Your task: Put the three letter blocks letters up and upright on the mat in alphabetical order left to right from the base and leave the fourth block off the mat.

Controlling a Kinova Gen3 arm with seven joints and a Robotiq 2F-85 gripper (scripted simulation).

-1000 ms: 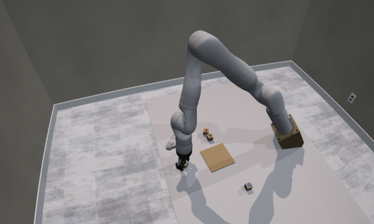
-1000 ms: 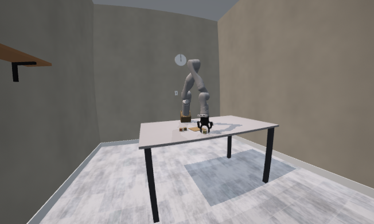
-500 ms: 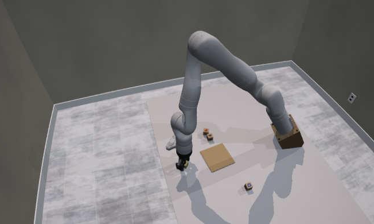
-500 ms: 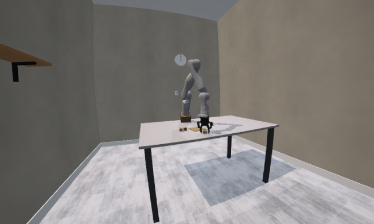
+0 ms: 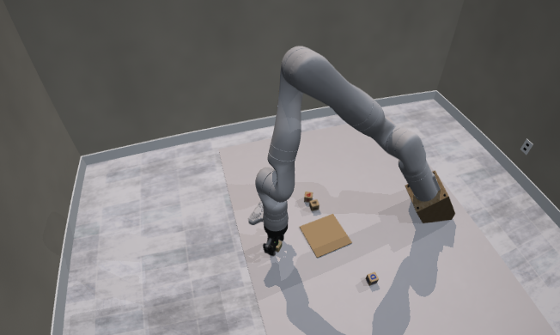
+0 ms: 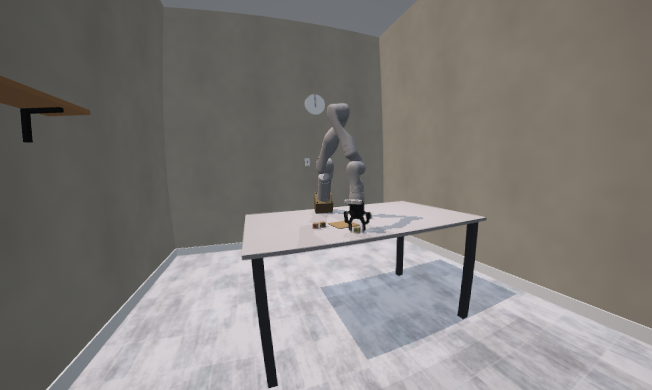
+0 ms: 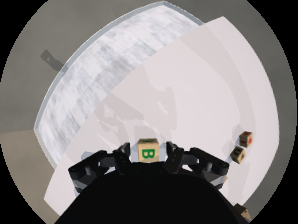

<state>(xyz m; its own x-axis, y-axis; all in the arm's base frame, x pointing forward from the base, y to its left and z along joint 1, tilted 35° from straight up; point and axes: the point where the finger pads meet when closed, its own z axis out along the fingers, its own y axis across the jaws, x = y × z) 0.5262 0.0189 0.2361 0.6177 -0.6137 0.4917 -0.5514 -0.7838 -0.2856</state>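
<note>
The tan mat is 18 cm behind my hand and 2 cm below it. Also, from my hand: block (18 cm behind, 13 cm to the right).
</note>
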